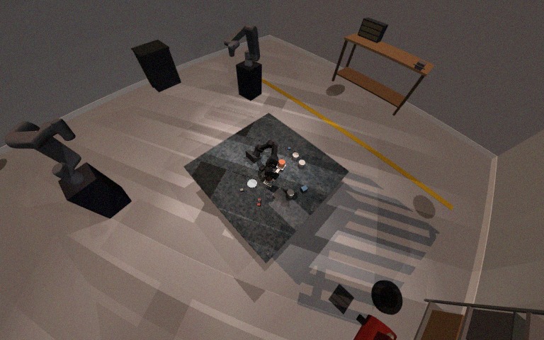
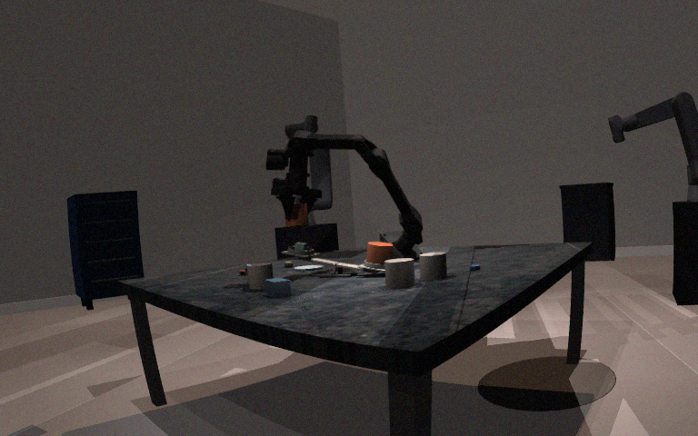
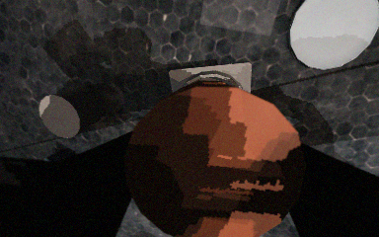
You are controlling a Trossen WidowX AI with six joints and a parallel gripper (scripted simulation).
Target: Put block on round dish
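Now: gripper tip 170 mm above the white round dish, 140 mm past it and 90 mm to the left of it. From my gripper tip the other things lie so: balance (130 mm to the left, 130 mm below, 20 mm behind); then red piece (200 mm to the right, 160 mm below, 50 mm ahead); then blue disc (530 mm to the left, 170 mm below, 130 mm behind).
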